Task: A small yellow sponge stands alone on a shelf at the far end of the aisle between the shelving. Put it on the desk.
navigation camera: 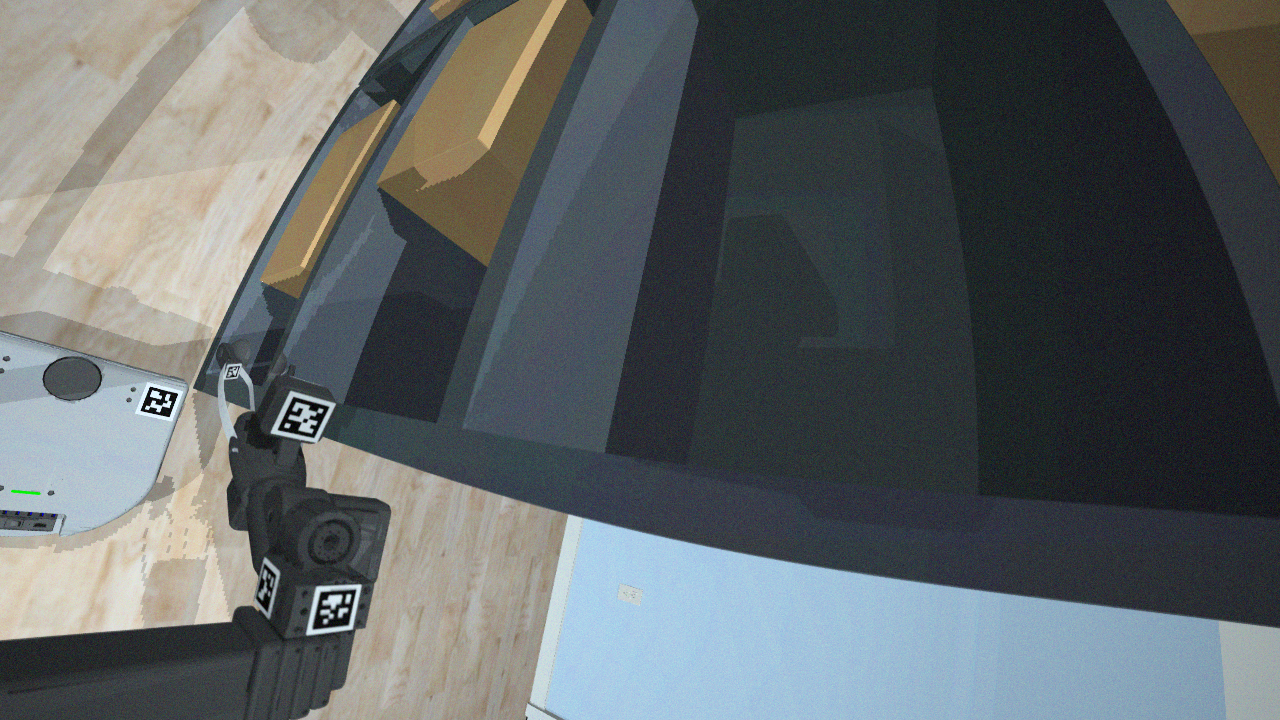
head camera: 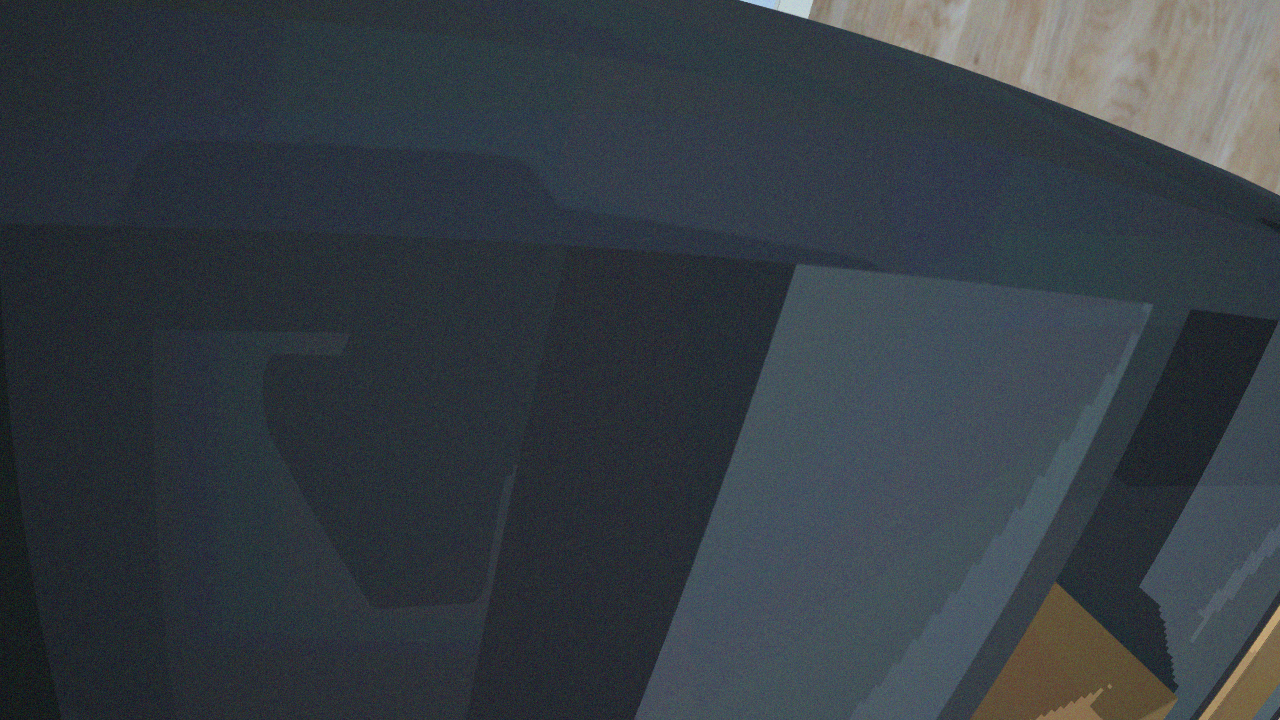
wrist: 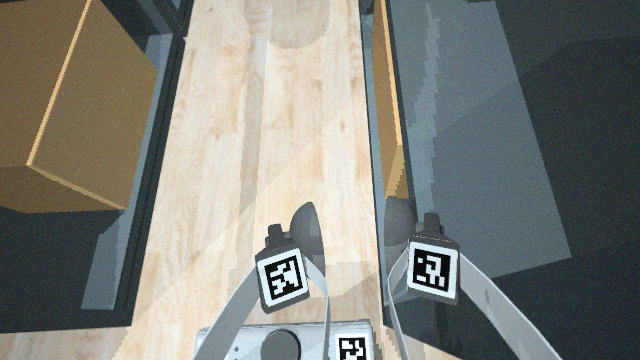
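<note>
The yellow sponge and the desk do not show in any view. My gripper (navigation camera: 256,360) (wrist: 351,226) is open, with no object between its fingertips. In the wrist view its right fingertip overlaps the edge of the dark shelving (head camera: 877,402) (navigation camera: 581,223) (wrist: 480,150), and its left fingertip is over the aisle floor. In the navigation view the gripper is at the lower left, at the end of the shelving. The shelving fills most of the head view from close by.
Brown boxes (head camera: 1065,653) (navigation camera: 474,116) (wrist: 105,110) stand in the shelving on both sides of the aisle. The wood floor (head camera: 1074,53) (navigation camera: 429,537) (wrist: 300,125) runs between. My base (navigation camera: 89,456) is at the left of the navigation view. A blue wall (navigation camera: 760,608) shows beyond the shelving's end.
</note>
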